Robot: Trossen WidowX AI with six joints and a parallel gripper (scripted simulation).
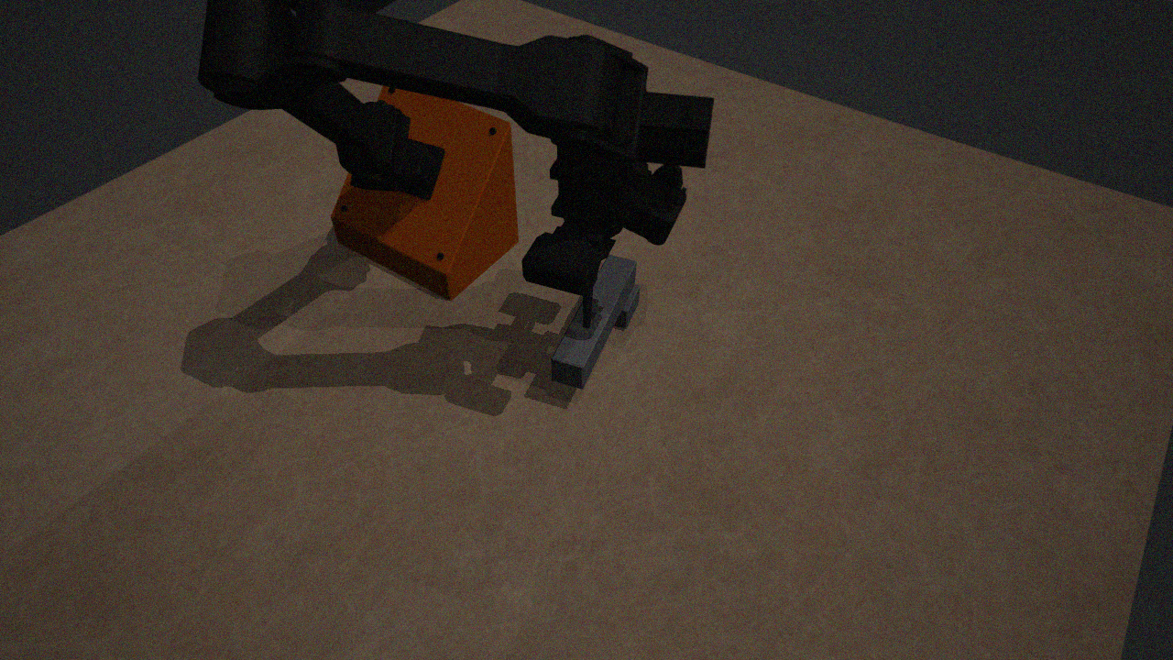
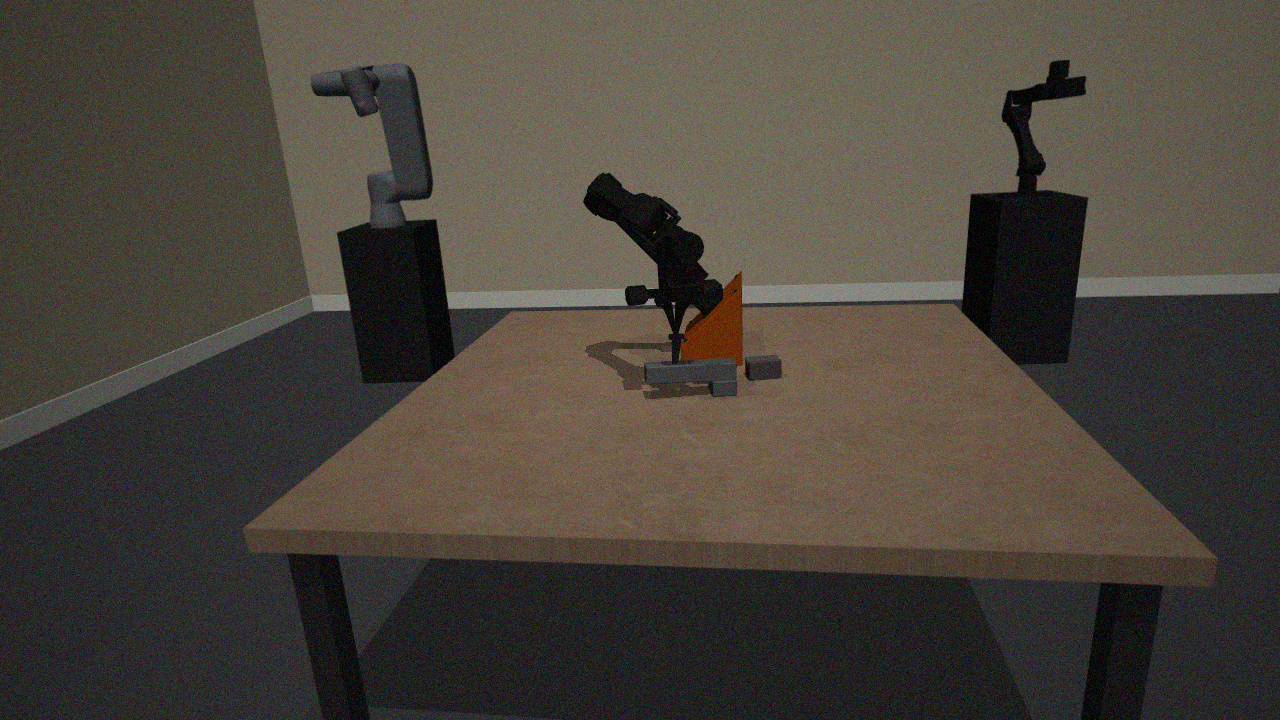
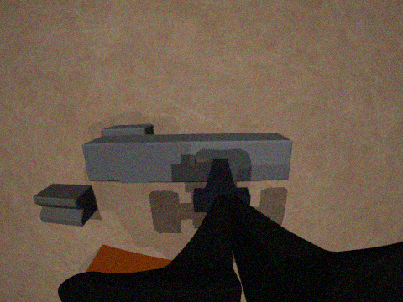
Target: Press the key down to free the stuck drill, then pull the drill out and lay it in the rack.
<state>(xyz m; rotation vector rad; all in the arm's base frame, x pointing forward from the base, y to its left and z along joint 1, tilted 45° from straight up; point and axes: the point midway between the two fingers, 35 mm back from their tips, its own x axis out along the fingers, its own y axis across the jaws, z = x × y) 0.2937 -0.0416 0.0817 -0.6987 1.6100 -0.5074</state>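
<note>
Now: gripper tip 30 mm above the dark key. Round my gripper tip: rack: 110 mm behind, 180 mm to the left, 110 mm below; then grey-blue block: 30 mm to the left, 90 mm below; then drill: 10 mm behind, 50 mm to the left, 80 mm below.
</note>
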